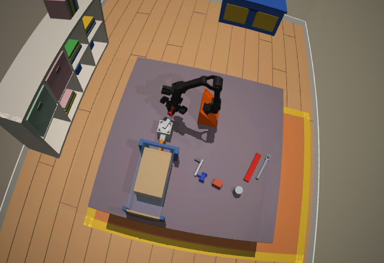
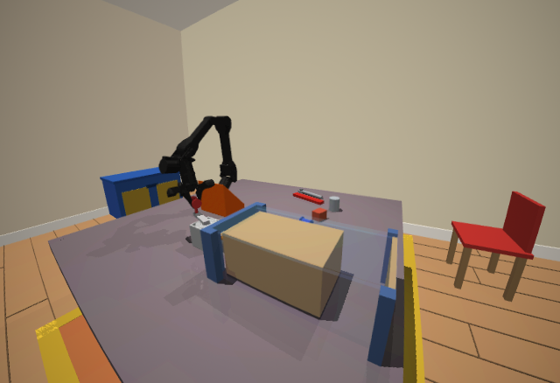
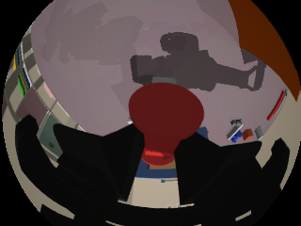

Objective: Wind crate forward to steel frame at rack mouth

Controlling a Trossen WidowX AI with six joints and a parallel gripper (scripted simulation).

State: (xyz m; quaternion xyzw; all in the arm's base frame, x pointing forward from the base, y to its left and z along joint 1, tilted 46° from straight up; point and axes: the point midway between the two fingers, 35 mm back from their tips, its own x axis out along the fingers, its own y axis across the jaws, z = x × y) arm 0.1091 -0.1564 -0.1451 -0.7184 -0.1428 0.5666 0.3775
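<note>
The winch handle lies 2 cm below my gripper tip and 2 cm ahead of it. The rest, counted from my gripper tip: blue frame (24 cm ahead, 2 cm below); grey winch (10 cm below, 7 cm ahead, 2 cm to the right); red grip (1 cm behind, 1 cm above).
</note>
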